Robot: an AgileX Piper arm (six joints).
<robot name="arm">
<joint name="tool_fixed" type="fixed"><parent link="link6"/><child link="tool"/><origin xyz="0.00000 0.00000 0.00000" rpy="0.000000 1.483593 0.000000"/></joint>
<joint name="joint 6" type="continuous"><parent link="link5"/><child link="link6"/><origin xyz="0.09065 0.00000 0.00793"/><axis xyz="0.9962 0 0.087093"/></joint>
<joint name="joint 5" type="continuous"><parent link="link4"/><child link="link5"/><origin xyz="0.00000 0.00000 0.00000"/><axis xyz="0 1 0"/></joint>
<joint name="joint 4" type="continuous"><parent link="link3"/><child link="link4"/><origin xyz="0.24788 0.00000 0.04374"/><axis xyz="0.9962 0 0.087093"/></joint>
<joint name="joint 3" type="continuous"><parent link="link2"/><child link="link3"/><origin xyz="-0.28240 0.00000 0.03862"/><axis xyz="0 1 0"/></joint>
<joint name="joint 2" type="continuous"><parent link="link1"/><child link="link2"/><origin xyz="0.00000 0.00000 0.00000"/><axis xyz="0 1 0"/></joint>
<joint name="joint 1" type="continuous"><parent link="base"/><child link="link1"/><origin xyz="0.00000 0.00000 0.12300"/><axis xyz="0 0 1"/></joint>
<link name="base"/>
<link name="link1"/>
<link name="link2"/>
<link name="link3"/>
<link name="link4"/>
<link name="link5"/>
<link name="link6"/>
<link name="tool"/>
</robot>
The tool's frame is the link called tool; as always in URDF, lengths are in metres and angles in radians. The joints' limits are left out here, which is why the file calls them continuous.
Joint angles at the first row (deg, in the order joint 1, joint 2, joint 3, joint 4, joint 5, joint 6):
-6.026, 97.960, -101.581, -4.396, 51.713, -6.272
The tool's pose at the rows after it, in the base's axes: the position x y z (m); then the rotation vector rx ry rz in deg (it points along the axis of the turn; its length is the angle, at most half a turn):
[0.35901 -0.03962 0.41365 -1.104 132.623 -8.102]
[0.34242 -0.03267 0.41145 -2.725 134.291 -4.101]
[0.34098 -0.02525 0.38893 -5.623 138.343 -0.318]
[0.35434 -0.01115 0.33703 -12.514 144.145 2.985]
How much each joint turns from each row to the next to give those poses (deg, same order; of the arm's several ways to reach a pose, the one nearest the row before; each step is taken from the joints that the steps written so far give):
-0.001, -5.078, 2.111, 3.067, 2.276, -0.401
0.002, -3.232, 3.842, 3.975, 1.309, -2.268
0.462, -0.272, 4.514, 3.412, 0.288, -2.826
1.949, 3.202, 6.750, 2.886, -3.202, -5.042

